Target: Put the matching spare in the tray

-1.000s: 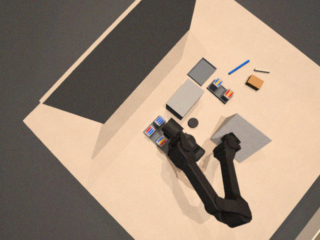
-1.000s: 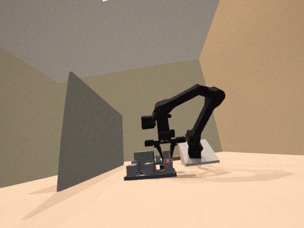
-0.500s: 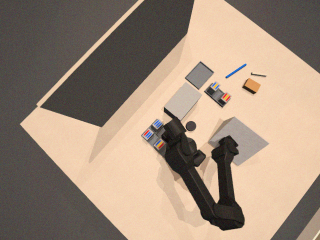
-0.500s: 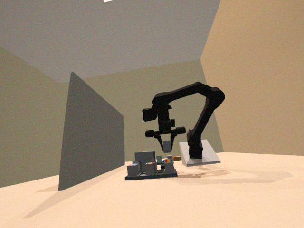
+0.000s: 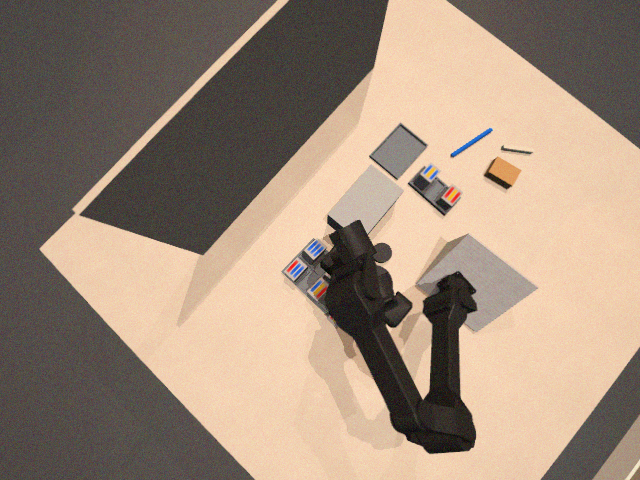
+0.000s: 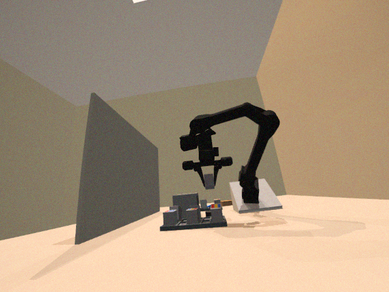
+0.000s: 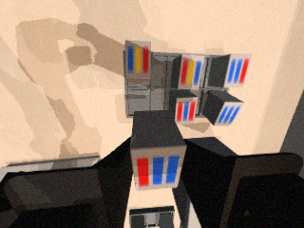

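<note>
The grey tray lies 33 cm to the right of my gripper tip, 18 cm ahead of it and 12 cm below it. From my gripper tip the other things lie so: black tape roll 11 cm below, 10 cm to the right, 2 cm ahead; then grey spare block 3 cm above; then grey mounted unit 13 cm to the right, 13 cm ahead, 7 cm below.
</note>
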